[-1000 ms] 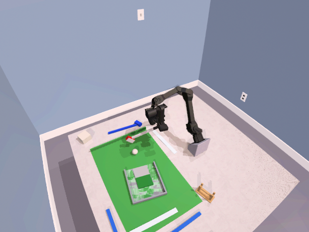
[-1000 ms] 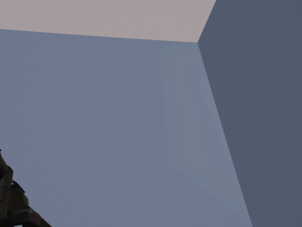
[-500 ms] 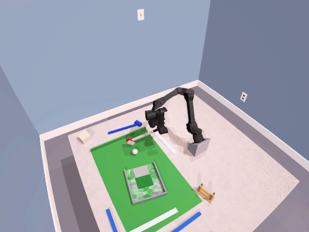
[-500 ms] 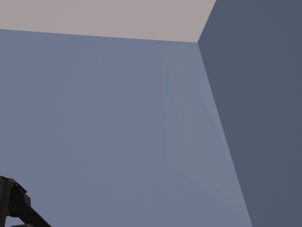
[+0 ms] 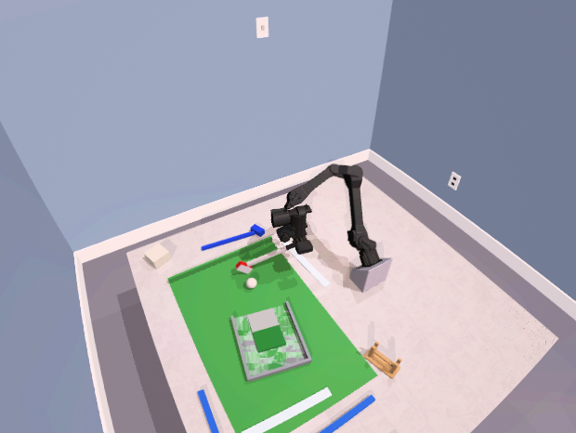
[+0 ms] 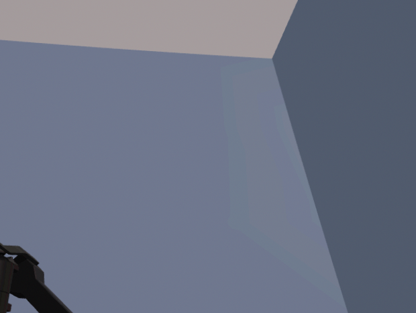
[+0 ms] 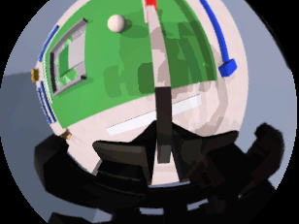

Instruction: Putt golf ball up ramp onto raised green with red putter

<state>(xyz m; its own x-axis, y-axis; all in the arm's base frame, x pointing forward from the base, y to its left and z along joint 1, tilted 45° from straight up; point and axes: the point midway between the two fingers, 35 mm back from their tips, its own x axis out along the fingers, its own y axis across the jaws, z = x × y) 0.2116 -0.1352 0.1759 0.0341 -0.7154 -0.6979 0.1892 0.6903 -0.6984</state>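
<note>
The red putter lies 12 cm ahead of my gripper tip and 2 cm to the right of it. The rest, counted from my gripper tip: blue putter: 24 cm to the right, 19 cm ahead, 6 cm below; then wooden stand: 54 cm to the left, 4 cm below, 3 cm behind; then white golf ball: 22 cm ahead, 5 cm below, 3 cm to the left.
</note>
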